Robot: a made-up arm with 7 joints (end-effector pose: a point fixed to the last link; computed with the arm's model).
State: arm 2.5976 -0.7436 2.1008 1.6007 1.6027 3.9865 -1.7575
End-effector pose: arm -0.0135 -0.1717 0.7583 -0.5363 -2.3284 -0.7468
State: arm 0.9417 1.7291 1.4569 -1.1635 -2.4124 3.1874 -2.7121
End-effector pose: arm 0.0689 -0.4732 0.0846 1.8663 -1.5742 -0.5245
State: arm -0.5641 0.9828 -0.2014 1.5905 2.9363 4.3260 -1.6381
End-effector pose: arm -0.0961 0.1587 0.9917 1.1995 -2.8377 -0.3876
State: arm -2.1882 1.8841 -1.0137 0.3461 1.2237 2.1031 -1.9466
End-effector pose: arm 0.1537 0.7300 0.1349 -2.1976 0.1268 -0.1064
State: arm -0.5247 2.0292 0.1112 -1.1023 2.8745 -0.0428 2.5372
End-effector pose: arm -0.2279 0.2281 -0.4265 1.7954 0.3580 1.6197
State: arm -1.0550 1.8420 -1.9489 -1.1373 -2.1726 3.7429 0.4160
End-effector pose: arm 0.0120 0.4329 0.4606 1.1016 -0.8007 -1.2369
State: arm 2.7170 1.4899 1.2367 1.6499 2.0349 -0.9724 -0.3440
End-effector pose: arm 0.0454 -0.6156 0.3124 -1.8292 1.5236 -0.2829
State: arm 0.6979 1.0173 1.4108 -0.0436 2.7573 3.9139 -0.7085
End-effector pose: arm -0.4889 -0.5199 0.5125 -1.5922 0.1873 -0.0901
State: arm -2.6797 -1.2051 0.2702 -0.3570 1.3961 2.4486 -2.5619
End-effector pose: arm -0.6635 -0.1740 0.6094 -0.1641 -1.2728 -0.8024
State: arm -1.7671 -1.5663 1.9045 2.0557 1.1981 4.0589 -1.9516
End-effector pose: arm 0.1255 -0.1020 0.5548 1.9746 -1.3542 -0.1742
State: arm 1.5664 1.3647 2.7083 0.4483 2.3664 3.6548 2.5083
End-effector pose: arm 0.1718 -0.6666 0.2392 -1.8252 1.4701 1.8952
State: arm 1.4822 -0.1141 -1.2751 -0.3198 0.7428 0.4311 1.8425
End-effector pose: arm -0.0568 0.0090 1.3137 -1.0138 0.2061 -0.4561
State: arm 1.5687 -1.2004 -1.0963 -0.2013 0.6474 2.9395 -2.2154
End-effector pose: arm 0.0714 0.5894 0.6673 -0.4687 -0.5654 2.4350
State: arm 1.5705 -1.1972 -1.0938 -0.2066 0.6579 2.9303 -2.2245
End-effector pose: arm 0.0696 0.5885 0.6702 -0.4529 -0.5594 2.4363
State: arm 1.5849 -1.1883 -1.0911 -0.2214 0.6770 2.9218 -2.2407
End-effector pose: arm 0.0588 0.5860 0.6767 -0.4208 -0.5712 2.4515
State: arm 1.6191 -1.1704 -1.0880 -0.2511 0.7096 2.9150 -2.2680
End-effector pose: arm 0.0342 0.5805 0.6886 -0.3615 -0.6100 2.4885
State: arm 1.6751 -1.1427 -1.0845 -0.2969 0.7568 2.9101 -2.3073
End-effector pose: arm -0.0047 0.5694 0.7060 -0.2697 -0.6739 2.5495
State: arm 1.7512 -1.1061 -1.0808 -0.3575 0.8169 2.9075 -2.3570
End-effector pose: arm -0.0555 0.5499 0.7279 -0.1442 -0.7555 2.6325
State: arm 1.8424 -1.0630 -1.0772 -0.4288 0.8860 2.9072 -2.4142
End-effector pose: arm -0.1125 0.5199 0.7520 0.0113 -0.8423 2.7307
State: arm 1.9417 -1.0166 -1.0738 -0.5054 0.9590 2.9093 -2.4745
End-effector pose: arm -0.1688 0.4797 0.7760 0.1881 -0.9228 2.8356
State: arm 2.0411 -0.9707 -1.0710 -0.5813 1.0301 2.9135 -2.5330
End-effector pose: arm -0.2183 0.4322 0.7977 0.3723 -0.9888 2.9381
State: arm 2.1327 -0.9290 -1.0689 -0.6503 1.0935 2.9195 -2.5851
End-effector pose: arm -0.2571 0.3833 0.8154 -0.5117 0.9694 -2.8298
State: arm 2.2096 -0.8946 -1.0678 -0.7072 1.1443 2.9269 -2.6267
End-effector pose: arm -0.2840 0.3392 0.8284 -0.6097 0.9353 -2.7063
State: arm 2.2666 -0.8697 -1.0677 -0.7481 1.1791 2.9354 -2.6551
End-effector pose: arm -0.3007 0.3054 0.8367 -0.6750 0.9089 -2.6131
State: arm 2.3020 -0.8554 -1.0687 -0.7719 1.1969 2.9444 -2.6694
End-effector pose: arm -0.3100 0.2846 0.8406 -0.7126 0.8958 -2.5535
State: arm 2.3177 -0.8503 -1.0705 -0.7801 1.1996 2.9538 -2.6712
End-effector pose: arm -0.3142 0.2763 0.8413 -0.7298 0.8970 -2.5242
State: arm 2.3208 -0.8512 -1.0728 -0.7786 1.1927 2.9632 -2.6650
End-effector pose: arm -0.3157 0.2761 0.8400 -0.7343 0.9079 -2.5141
